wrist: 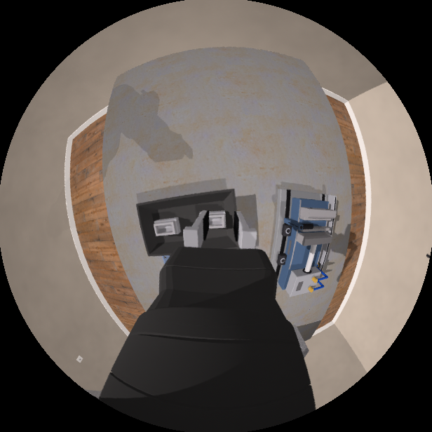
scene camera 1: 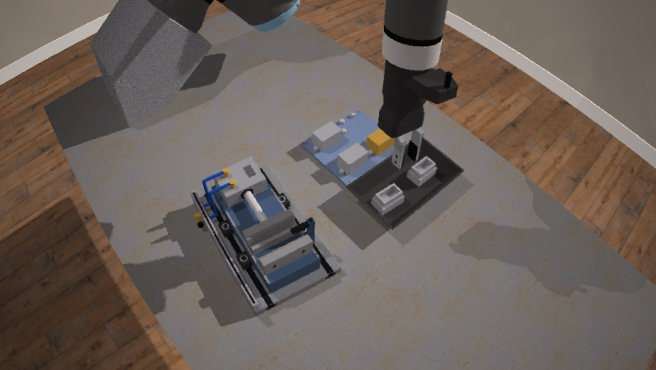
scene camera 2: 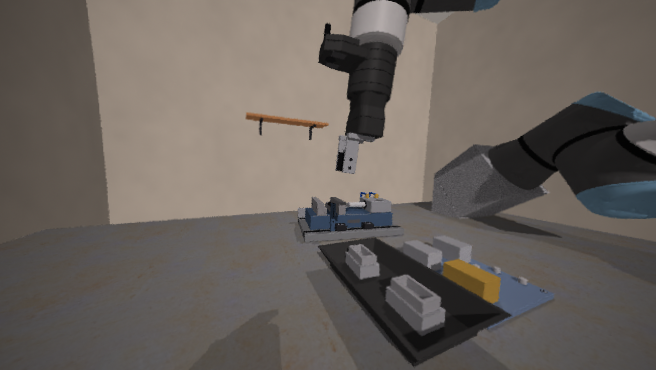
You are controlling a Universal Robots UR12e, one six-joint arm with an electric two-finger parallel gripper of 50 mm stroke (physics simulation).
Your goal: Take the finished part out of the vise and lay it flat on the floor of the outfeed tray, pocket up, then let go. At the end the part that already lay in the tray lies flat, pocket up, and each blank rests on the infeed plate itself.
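Seen in the pictures: gripper, fingertip midpoint: (scene camera 1: 404, 161) (scene camera 2: 344, 172); arm's base at its link origin: (scene camera 1: 170, 14) (scene camera 2: 510, 168).
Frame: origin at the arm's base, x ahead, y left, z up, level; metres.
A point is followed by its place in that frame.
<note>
My gripper (scene camera 1: 407, 156) {x 0.737, y 0.186, z -0.022 m} (scene camera 2: 345, 171) {x 0.737, y 0.186, z -0.022 m} (wrist: 221, 219) is open and empty, well above the outfeed tray (scene camera 1: 429, 199) {x 0.760, y 0.266, z -0.171 m} (wrist: 185, 199). Two light-grey parts lie in the tray, both flat with the pocket up and apart from each other. One part (scene camera 1: 388, 199) {x 0.714, y 0.189, z -0.165 m} (scene camera 2: 362, 261) {x 0.714, y 0.227, z -0.172 m} (wrist: 217, 220) is nearer the vise; the other part (scene camera 1: 422, 171) {x 0.697, y 0.300, z -0.165 m} (scene camera 2: 415, 302) {x 0.698, y 0.333, z -0.171 m} (wrist: 166, 227) is farther from it. The vise (scene camera 1: 292, 270) {x 0.751, y -0.063, z -0.152 m} (scene camera 2: 370, 220) {x 0.573, y 0.001, z -0.173 m} shows no part between its jaws. Two grey blanks (scene camera 1: 327, 136) {x 0.496, y 0.185, z -0.169 m} (scene camera 1: 353, 158) {x 0.583, y 0.196, z -0.169 m} (scene camera 2: 451, 248) {x 0.499, y 0.209, z -0.177 m} (scene camera 2: 422, 253) {x 0.587, y 0.224, z -0.172 m} sit level on the blue infeed plate (scene camera 1: 360, 120) {x 0.466, y 0.305, z -0.205 m} (scene camera 2: 525, 297) {x 0.487, y 0.325, z -0.204 m}.
A yellow block (scene camera 1: 380, 141) {x 0.574, y 0.278, z -0.169 m} (scene camera 2: 471, 280) {x 0.578, y 0.309, z -0.175 m} stands on the infeed plate beside the tray, with small white pins around the blanks. Blue pipes (scene camera 1: 212, 190) {x 0.546, y -0.117, z -0.102 m} rise at one end of the vise. A wooden shelf (scene camera 2: 285, 120) is on the far wall.
</note>
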